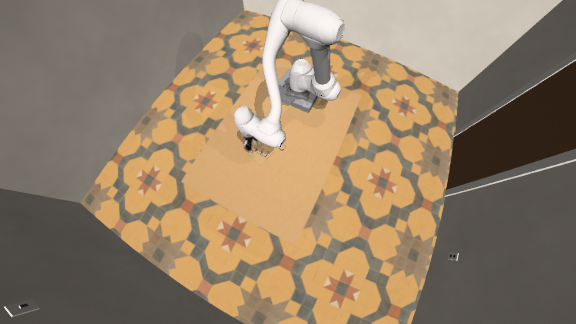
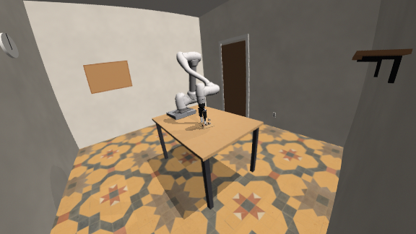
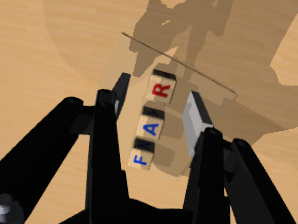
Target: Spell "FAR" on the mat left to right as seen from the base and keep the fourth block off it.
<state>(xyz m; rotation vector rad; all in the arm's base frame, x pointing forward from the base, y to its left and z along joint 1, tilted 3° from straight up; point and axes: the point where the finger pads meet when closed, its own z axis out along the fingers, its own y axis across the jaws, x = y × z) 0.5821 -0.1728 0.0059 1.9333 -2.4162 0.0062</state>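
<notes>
My hand is 60 mm above the R block. Also, from my hand: tan mat: 70 mm below, 40 mm to the left, 10 mm ahead.
</notes>
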